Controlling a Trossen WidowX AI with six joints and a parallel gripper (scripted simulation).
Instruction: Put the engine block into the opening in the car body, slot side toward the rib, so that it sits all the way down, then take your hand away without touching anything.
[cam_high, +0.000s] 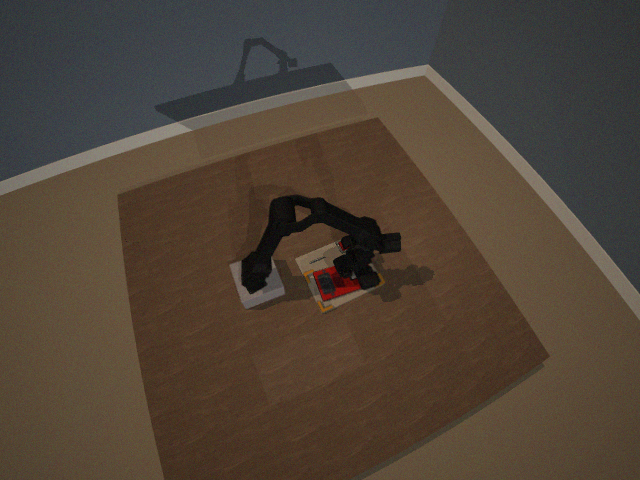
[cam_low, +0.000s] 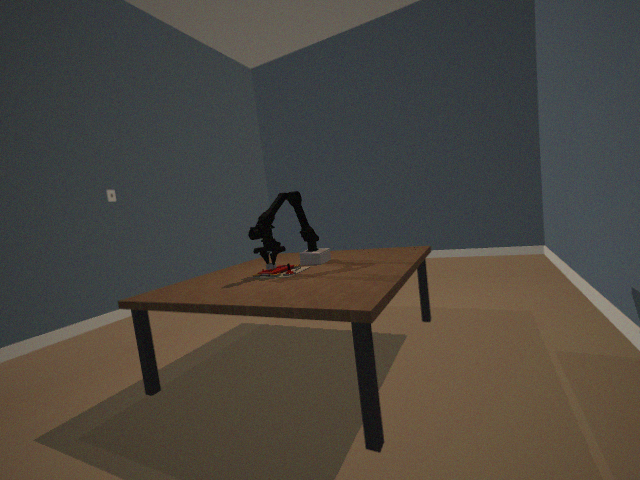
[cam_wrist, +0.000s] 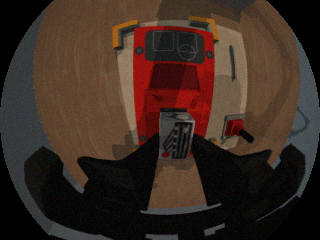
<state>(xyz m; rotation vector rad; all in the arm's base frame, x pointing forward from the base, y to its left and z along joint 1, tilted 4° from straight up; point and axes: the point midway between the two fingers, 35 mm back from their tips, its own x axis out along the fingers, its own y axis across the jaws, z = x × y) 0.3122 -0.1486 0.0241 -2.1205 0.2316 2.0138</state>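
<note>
Now: gripper tip 1 cm above the grey engine block.
</note>
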